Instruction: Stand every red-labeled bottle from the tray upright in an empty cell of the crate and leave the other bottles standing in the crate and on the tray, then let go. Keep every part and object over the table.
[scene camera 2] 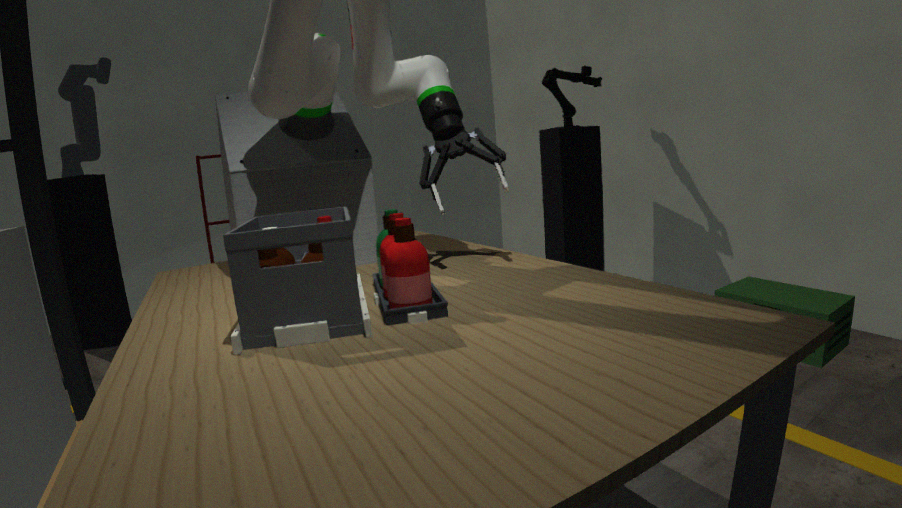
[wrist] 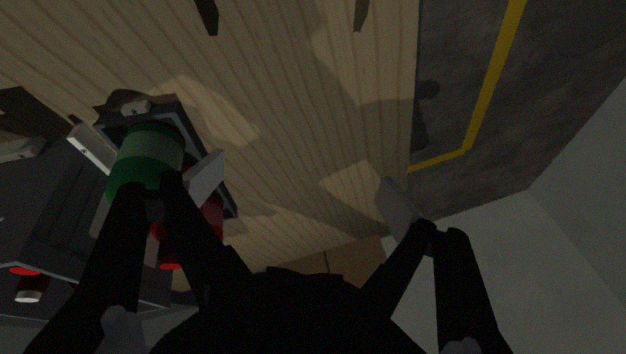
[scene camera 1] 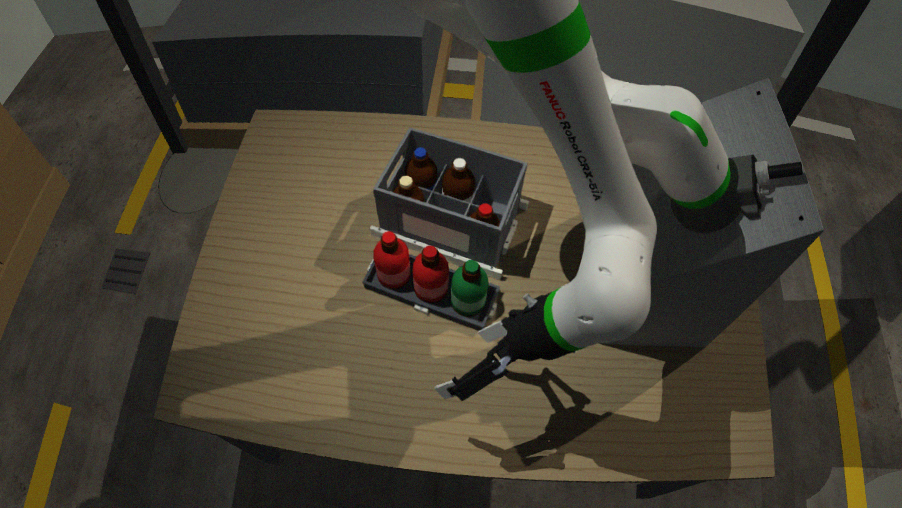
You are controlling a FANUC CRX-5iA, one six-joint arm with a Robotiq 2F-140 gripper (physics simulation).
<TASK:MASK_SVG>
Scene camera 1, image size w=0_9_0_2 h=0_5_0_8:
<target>my gripper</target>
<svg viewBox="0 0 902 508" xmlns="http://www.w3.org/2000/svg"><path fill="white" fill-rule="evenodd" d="M523 310L511 310L508 313L508 318L505 317L481 329L478 334L487 343L500 337L505 337L487 353L487 357L460 379L454 377L451 381L437 385L434 389L444 399L457 396L461 401L464 401L493 381L507 375L508 370L505 367L511 362L518 359L526 361L540 359L529 350L523 340L520 329Z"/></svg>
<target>green bottle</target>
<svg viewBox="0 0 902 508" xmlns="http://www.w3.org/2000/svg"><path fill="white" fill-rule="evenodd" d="M475 260L468 260L463 266L459 267L454 272L451 283L452 308L458 314L466 317L475 316L483 310L488 290L487 274Z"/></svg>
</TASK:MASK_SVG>
